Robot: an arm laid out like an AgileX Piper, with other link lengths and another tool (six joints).
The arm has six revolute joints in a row. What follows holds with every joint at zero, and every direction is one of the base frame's. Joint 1 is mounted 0.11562 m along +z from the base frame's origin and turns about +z. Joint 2 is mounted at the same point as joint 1 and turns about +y. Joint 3 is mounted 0.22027 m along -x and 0.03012 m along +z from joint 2 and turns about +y. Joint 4 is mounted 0.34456 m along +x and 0.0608 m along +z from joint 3 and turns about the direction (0.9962, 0, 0.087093). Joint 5 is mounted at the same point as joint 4 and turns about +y. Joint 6 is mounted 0.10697 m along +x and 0.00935 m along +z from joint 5 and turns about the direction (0.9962, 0, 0.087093). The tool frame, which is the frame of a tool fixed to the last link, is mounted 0.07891 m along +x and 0.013 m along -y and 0.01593 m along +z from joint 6; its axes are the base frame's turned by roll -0.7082, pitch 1.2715 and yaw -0.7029 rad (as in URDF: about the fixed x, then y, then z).
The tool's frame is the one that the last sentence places.
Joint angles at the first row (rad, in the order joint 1, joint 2, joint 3, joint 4, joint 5, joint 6):
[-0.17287, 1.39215, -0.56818, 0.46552, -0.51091, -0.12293]
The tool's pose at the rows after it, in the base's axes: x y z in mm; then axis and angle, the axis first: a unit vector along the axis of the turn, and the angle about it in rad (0 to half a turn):
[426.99 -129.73 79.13 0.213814 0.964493 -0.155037 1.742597]
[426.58 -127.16 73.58 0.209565 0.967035 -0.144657 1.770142]
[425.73 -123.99 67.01 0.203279 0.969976 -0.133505 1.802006]
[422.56 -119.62 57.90 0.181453 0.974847 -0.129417 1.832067]
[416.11 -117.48 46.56 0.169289 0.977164 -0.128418 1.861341]
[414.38 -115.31 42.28 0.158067 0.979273 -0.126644 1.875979]
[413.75 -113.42 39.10 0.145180 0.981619 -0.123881 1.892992]
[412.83 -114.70 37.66 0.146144 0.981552 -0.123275 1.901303]
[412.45 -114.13 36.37 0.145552 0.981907 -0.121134 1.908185]
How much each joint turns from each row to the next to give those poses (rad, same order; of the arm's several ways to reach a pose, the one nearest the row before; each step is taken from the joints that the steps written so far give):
[-0.00001, 0.00001, 0.00000, -0.00002, 0.02022, 0.00002]
[0.00000, -0.00003, 0.00001, -0.00102, 0.03273, -0.00003]
[0.00000, 0.00001, 0.00107, -0.00367, 0.03673, 0.00003]
[0.00001, 0.00001, 0.01431, -0.03028, 0.02218, -0.00002]
[-0.00186, -0.00001, 0.02380, -0.01770, 0.00815, -0.00004]
[0.00000, -0.00001, 0.00688, -0.01642, 0.01052, 0.00002]
[-0.00204, 0.00003, 0.00117, -0.02037, 0.01940, 0.00004]
[-0.00481, 0.00003, -0.00002, -0.00111, 0.00881, -0.00004]
[0.00000, -0.00001, 0.00000, 0.00000, 0.00781, 0.00000]

